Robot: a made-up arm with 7 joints.
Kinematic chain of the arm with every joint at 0, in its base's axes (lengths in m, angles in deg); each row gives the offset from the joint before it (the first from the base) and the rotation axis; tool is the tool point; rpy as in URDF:
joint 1: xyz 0 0 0.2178 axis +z
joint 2: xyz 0 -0.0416 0.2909 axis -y
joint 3: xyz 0 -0.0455 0.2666 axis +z
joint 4: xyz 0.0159 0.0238 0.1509 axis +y
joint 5: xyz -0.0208 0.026 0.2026 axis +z
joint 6: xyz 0 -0.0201 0.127 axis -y
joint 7: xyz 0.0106 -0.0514 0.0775 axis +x
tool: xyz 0 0 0 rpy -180 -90 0
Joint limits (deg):
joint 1: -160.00..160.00
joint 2: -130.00..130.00
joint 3: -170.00..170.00
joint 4: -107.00..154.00
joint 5: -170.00..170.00
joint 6: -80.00..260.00
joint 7: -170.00..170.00
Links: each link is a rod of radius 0.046 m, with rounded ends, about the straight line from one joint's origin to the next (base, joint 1, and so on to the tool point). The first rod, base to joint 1, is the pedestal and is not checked.
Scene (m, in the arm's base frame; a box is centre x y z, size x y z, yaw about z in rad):
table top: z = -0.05
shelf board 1: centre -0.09 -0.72 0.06 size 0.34 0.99 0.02 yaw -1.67
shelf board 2: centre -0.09 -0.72 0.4 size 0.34 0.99 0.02 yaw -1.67
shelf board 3: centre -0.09 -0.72 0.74 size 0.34 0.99 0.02 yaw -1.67
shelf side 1: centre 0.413 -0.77 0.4 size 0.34 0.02 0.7 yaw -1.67
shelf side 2: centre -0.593 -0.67 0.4 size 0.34 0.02 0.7 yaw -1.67
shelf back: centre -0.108 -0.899 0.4 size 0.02 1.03 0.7 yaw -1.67
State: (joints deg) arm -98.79 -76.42 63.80 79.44 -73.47 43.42 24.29
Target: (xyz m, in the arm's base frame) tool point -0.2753 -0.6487 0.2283
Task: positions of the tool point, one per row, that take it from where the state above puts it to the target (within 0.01 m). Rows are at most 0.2 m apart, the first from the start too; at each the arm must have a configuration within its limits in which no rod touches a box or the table.
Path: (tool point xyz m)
1: 0.2148 -0.5606 0.5433
2: 0.2235 -0.4778 0.5437
3: 0.2191 -0.3897 0.5465
4: 0.1071 -0.4517 0.4685
5: -0.0197 -0.4685 0.3877
6: -0.1435 -0.4380 0.3068
7: -0.2471 -0.3653 0.2283
8: -0.2668 -0.4443 0.2168
9: -0.2777 -0.5196 0.2139
10: -0.2801 -0.5885 0.2182
11: -0.2753 -0.6487 0.2283

